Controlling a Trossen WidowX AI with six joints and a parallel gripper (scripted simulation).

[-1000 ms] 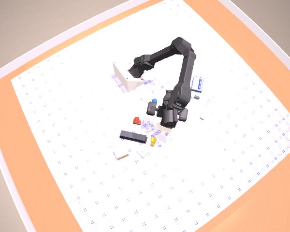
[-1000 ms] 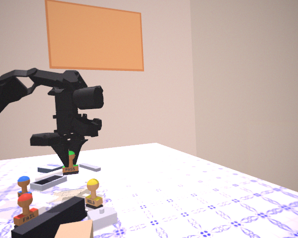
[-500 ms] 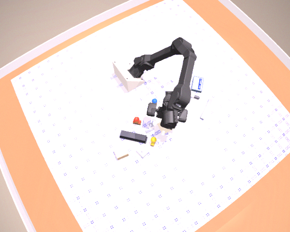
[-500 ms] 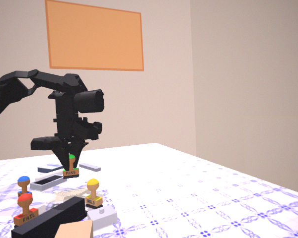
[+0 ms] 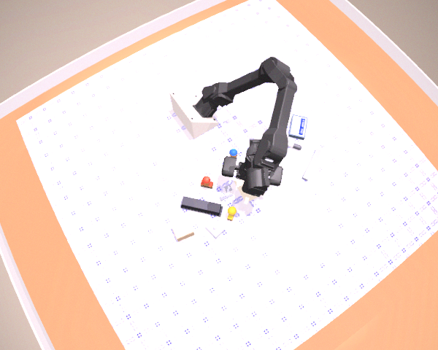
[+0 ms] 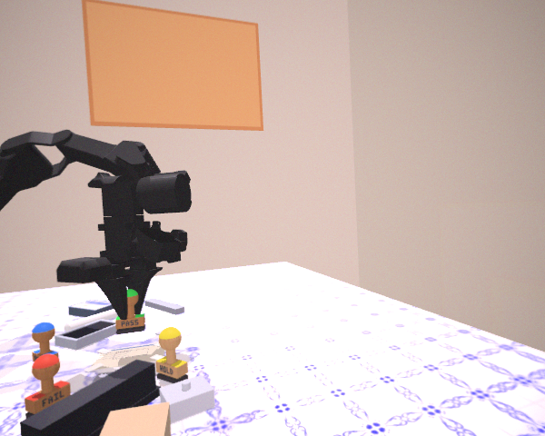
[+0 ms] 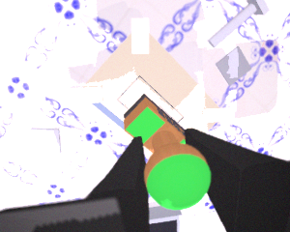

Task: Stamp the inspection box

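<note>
Right now the beige card is 6 cm below my gripper tip. Round my gripper tip: yellow hold stamp 4 cm ahead, 11 cm to the right, 4 cm below; blue-knob stamp 12 cm behind, 2 cm to the left, 4 cm below; ink pad tray 6 cm behind, 12 cm to the left, 5 cm below.
</note>
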